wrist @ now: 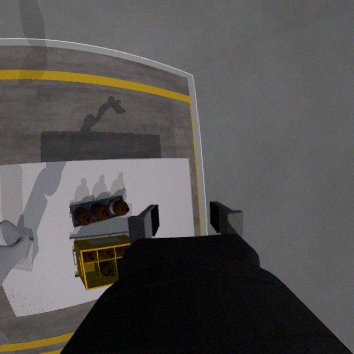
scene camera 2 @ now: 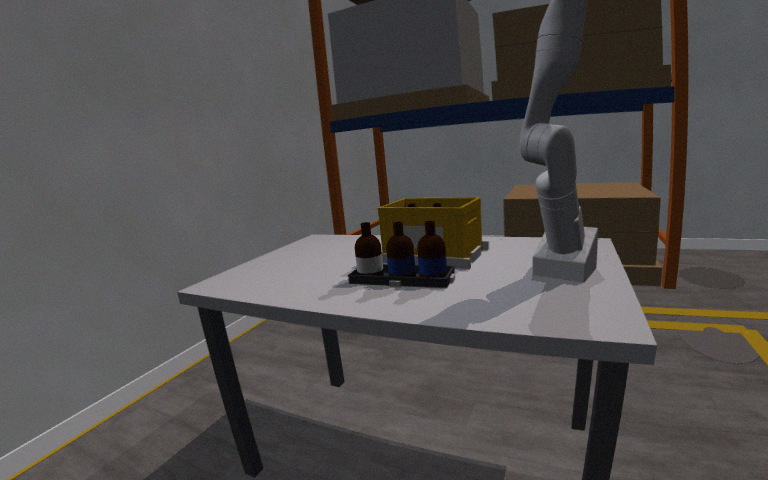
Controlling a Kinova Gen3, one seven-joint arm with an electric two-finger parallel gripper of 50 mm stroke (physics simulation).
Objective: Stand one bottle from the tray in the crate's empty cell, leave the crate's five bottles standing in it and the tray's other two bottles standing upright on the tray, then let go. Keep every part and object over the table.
Labels:
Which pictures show the gripper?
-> The wrist view only.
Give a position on a white-labelled bottle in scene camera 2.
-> At 368,253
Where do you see a blue-labelled bottle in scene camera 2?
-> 400,251

